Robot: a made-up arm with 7 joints. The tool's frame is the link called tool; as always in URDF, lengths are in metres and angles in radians. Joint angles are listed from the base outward.
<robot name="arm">
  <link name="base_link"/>
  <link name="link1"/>
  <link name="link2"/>
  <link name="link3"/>
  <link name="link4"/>
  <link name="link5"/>
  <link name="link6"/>
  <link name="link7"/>
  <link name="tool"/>
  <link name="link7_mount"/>
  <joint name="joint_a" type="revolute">
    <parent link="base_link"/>
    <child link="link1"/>
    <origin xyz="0 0 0.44"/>
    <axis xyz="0 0 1"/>
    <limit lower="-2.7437" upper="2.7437"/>
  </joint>
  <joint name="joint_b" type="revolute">
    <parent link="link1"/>
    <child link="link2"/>
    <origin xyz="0 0 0" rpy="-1.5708 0 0"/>
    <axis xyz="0 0 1"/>
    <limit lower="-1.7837" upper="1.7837"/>
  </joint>
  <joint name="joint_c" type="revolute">
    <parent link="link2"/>
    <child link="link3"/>
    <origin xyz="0 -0.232 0" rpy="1.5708 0 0"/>
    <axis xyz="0 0 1"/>
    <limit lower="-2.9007" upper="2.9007"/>
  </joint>
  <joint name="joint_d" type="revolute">
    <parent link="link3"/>
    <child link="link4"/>
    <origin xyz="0.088 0 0" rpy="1.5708 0 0"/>
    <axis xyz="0 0 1"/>
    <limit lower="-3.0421" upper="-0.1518"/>
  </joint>
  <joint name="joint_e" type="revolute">
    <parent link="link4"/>
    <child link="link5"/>
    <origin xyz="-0.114 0.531 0" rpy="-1.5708 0 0"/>
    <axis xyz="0 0 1"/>
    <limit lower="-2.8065" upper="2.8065"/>
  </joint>
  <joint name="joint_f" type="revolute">
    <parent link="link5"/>
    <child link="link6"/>
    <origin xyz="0 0 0" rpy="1.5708 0 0"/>
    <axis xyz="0 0 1"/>
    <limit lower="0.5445" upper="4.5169"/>
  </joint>
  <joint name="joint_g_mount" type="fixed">
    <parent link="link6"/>
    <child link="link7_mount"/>
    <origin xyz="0.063 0 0"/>
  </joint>
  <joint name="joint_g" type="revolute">
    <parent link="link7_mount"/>
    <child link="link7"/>
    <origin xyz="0.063 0 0" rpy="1.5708 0 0"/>
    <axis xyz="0 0 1"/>
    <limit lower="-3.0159" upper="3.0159"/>
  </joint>
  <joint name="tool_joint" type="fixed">
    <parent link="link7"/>
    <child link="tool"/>
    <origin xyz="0 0 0"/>
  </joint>
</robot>
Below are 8 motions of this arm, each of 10 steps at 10 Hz.
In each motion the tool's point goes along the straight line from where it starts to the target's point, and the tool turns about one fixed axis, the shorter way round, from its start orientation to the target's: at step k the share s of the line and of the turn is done. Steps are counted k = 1, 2, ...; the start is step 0. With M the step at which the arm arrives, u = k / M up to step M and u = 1 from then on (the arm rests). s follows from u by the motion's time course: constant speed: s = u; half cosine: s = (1 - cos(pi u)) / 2; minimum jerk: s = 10 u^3 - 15 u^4 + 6 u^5.
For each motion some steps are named. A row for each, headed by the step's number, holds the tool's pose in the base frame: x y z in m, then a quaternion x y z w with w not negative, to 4 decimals.
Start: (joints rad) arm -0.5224 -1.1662 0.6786 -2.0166 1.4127 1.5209 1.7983
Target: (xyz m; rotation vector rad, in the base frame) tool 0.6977 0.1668 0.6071 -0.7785 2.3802 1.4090
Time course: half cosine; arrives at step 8
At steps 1, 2, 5, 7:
1: 0.3948 0.3079 0.9642 -0.6862 0.6143 0.1746 0.3483
2: 0.4289 0.2920 0.9240 -0.6493 0.6509 0.2153 0.3293
5: 0.6005 0.2121 0.7217 -0.4216 0.7853 0.4007 0.2122
7: 0.6857 0.1724 0.6212 -0.2880 0.8182 0.4764 0.1437

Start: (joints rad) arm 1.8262 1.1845 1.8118 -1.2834 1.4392 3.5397 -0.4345
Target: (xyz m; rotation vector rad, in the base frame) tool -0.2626 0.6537 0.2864 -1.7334 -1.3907 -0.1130
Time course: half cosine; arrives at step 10
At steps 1, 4, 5, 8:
1: -0.6147 0.3131 0.6271 -0.6742 -0.2767 0.6016 0.3272
4: -0.4988 0.4252 0.5150 -0.7251 -0.3954 0.4083 0.3888
5: -0.4431 0.4791 0.4610 -0.7348 -0.4447 0.3060 0.4106
8: -0.2971 0.6204 0.3197 -0.7134 -0.5441 0.0226 0.4410

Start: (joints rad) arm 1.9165 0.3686 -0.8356 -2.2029 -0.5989 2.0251 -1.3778
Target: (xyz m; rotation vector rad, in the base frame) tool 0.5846 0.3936 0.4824 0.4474 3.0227 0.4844
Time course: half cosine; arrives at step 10
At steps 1, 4, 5, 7, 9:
1: 0.3231 0.5913 0.2494 0.1393 0.9014 -0.2617 0.3157
4: 0.4091 0.5262 0.3260 0.1454 0.9550 -0.1264 0.2254
5: 0.4506 0.4949 0.3630 0.1468 0.9709 -0.0597 0.1794
7: 0.5293 0.4354 0.4332 0.1468 0.9828 0.0679 0.0889
9: 0.5780 0.3986 0.4766 0.1449 0.9781 0.1461 0.0316

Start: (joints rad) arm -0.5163 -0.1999 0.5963 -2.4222 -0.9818 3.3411 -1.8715
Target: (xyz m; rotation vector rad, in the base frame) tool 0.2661 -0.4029 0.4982 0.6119 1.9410 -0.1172
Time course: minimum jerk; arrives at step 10
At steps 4, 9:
4: 0.4576 -0.0267 0.4944 0.1054 0.8657 0.0599 0.4857
9: 0.2685 -0.3982 0.4982 0.2538 0.8119 -0.0476 0.5236

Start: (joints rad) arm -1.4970 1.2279 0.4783 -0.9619 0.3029 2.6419 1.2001
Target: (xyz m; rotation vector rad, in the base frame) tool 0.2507 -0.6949 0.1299 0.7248 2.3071 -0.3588
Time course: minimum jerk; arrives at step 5
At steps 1, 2, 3, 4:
1: 0.2392 -0.8222 0.2937 -0.0997 0.9207 -0.2246 0.3033
2: 0.2424 -0.7871 0.2486 0.0055 0.9257 -0.2037 0.3188
3: 0.2468 -0.7378 0.1851 0.1531 0.9142 -0.1702 0.3343
4: 0.2500 -0.7027 0.1400 0.2561 0.8931 -0.1440 0.3406

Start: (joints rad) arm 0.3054 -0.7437 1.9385 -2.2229 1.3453 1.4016 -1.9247
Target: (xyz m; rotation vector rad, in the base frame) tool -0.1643 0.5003 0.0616 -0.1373 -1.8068 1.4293
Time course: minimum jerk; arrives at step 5
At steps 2, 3, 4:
2: -0.2707 0.5354 0.1593 0.0701 -0.8417 0.4438 0.2994
3: -0.2138 0.5166 0.1070 0.0035 -0.7800 0.5130 0.3584
4: -0.1733 0.5033 0.0699 -0.0439 -0.7282 0.5571 0.3968

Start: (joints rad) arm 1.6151 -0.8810 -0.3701 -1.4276 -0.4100 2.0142 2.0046
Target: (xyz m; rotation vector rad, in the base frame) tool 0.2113 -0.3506 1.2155 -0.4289 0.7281 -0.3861
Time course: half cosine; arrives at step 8
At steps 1, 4, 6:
1: 0.2310 0.0419 1.2590 -0.6613 0.3748 -0.0223 0.6494
4: 0.2216 -0.1466 1.2381 -0.4600 0.3775 -0.1050 0.7968
6: 0.2143 -0.2908 1.2221 -0.2837 0.3619 -0.1637 0.8728

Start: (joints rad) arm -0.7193 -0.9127 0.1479 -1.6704 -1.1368 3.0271 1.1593
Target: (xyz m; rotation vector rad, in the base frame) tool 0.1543 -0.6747 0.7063 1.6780 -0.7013 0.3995
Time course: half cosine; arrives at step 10
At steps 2, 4, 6, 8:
2: 0.2130 0.0117 1.1017 0.4246 -0.1442 0.8197 0.3563
4: 0.1968 -0.1780 0.9924 0.5438 -0.2020 0.6767 0.4534
6: 0.1767 -0.4125 0.8573 0.6549 -0.2598 0.4565 0.5432
8: 0.1605 -0.6022 0.7480 0.7105 -0.2931 0.2534 0.5874

